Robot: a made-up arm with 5 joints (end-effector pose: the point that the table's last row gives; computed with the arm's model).
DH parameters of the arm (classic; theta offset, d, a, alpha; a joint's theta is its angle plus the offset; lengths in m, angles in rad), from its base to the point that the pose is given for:
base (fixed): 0.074 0 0.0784 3.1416
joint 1: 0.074 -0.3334 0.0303 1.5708
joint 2: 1.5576 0 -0.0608 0
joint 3: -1.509 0 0.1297 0
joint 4: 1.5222 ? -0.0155 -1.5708
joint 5: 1.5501 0 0.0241 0
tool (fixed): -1.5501 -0.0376 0 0
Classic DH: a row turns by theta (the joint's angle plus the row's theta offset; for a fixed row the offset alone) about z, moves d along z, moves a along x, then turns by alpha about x.
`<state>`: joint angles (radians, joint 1 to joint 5).
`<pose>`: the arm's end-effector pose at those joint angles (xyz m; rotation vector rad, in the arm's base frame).
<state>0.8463 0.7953 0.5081 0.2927 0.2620</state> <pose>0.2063 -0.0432 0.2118 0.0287 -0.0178 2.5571</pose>
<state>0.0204 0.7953 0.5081 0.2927 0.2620</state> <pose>0.2011 0.0668 0.2118 -0.0366 0.0052 -2.8998</pose>
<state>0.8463 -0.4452 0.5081 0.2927 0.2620</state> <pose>0.2417 -0.0831 0.3803 -1.3311 0.8237 2.1558</pose>
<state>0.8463 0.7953 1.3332 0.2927 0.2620</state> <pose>0.1158 0.0591 0.2292 0.9490 -0.5873 2.3601</pose>
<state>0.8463 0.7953 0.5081 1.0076 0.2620</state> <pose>0.1865 -0.0207 0.2078 0.8295 -0.5134 2.4078</pose>
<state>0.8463 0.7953 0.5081 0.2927 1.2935</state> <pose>0.2300 -0.0453 0.2114 -0.0168 0.0307 -2.6942</pose>
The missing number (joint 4, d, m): 0.0869
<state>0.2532 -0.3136 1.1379 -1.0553 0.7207</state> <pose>0.2150 0.0411 0.3304 1.9972 -1.0575 -1.7414</pose>
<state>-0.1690 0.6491 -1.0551 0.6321 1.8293</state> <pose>0.2926 0.1363 0.4572 0.9517 -1.0410 -0.9585</pose>
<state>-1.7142 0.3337 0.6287 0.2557 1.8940</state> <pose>-0.0389 0.1581 0.2592 0.3545 -0.0319 0.4617</pose>
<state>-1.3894 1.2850 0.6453 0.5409 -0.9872</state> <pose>0.0062 0.0235 0.2127 -0.4590 -1.1409 -2.4932</pose>
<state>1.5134 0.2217 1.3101 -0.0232 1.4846</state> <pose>0.1672 -0.0726 0.2281 -0.0070 0.0965 3.1113</pose>
